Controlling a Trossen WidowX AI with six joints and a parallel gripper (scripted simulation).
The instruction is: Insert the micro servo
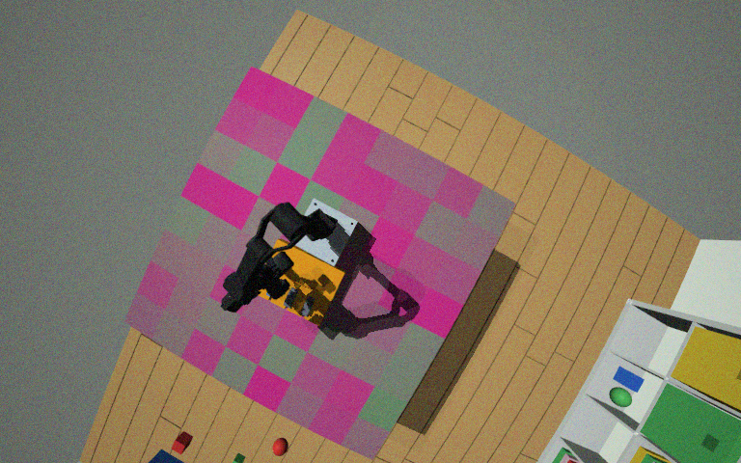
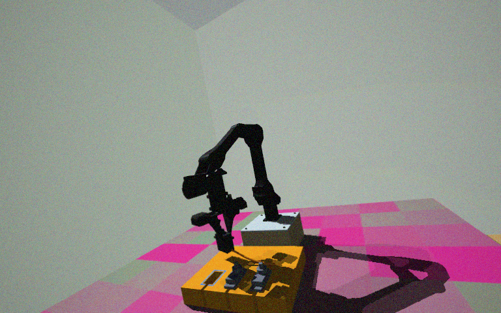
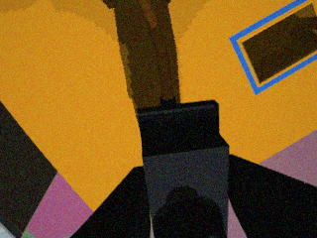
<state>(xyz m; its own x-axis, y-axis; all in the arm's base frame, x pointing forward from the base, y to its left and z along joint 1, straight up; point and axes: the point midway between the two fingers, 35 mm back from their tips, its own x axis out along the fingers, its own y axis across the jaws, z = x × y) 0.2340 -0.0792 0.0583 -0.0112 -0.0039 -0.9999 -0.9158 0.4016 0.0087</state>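
Now: gripper tip 1 cm past the orange deck, 7 cm to the right of it and 10 cm above it.
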